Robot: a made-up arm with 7 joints.
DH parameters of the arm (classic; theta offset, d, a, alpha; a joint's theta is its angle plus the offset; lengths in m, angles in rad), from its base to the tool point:
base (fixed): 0 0.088 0 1.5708
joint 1: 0 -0.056 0.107 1.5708
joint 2: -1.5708 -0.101 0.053 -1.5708
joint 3: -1.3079 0 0.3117 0
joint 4: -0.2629 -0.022 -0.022 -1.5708
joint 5: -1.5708 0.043 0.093 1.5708
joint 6: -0.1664 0 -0.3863 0
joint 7: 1.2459 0 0.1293 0
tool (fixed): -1.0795 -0.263 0 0
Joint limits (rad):
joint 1: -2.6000..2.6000
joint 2: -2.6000..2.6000
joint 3: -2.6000..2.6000
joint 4: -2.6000..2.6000
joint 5: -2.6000..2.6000
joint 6: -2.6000..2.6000
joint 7: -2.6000..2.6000
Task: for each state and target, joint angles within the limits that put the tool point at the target. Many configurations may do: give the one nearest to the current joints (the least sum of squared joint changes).
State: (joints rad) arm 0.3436 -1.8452 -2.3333 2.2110 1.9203 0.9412 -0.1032
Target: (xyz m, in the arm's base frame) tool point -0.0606 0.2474 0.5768
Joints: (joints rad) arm 0.5600 -2.3472 -1.7239 1.6715 2.6000 0.5419 -0.0968
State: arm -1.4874 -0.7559 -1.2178 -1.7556 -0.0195 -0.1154 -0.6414
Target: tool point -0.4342 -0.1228 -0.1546
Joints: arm -1.8405 -1.0657 -0.3640 -1.4978 -0.3587 -0.3327 -0.7262
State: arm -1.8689 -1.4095 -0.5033 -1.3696 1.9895 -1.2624 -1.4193
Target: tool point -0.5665 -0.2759 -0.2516
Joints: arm -2.0737 -1.4845 -1.1069 -1.5875 2.0191 -1.6771 -2.2532
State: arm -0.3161 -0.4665 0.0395 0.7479 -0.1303 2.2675 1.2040
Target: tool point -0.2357 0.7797 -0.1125
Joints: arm -0.4972 -0.7201 0.8552 1.1390 -0.0661 2.4464 0.9819
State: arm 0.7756 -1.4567 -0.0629 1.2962 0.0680 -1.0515 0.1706
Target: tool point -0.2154 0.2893 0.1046
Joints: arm 0.6846 -1.2417 -0.3048 1.6998 -0.1730 -1.1216 -0.0370
